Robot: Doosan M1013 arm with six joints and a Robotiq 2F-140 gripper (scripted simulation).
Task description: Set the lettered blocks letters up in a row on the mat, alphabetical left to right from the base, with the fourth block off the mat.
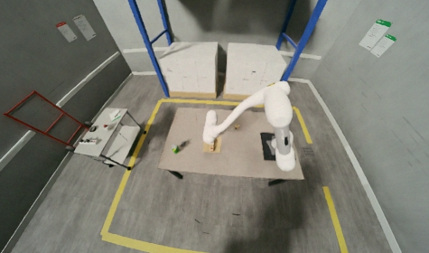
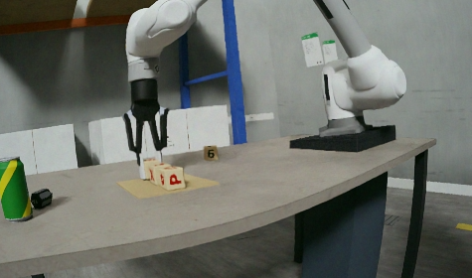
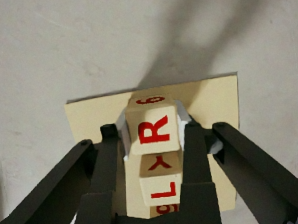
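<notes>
Right now the block is 10 mm below my hand. Also, from my hand: tan mat: 20 mm ahead, 70 mm to the left, 40 mm below; small black object: 340 mm ahead, 30 mm to the left, 20 mm below; yellow can: 420 mm ahead, 110 mm to the left, 20 mm above.
</notes>
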